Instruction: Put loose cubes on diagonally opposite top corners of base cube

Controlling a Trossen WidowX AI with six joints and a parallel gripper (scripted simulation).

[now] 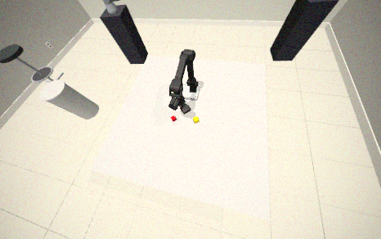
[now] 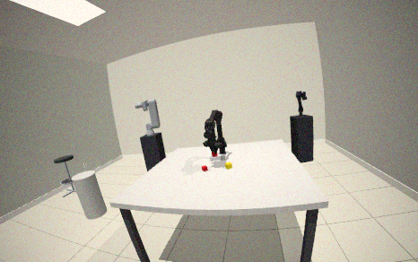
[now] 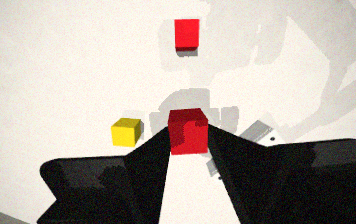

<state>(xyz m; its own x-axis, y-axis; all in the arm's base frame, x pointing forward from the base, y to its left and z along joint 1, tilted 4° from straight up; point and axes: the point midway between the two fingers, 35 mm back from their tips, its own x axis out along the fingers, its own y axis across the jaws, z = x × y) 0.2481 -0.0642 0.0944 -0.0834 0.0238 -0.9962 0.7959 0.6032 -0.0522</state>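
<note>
Now: gripper tip 10 cm to the right of the base cube, 9 cm above it and 6 cm short of it.
</note>
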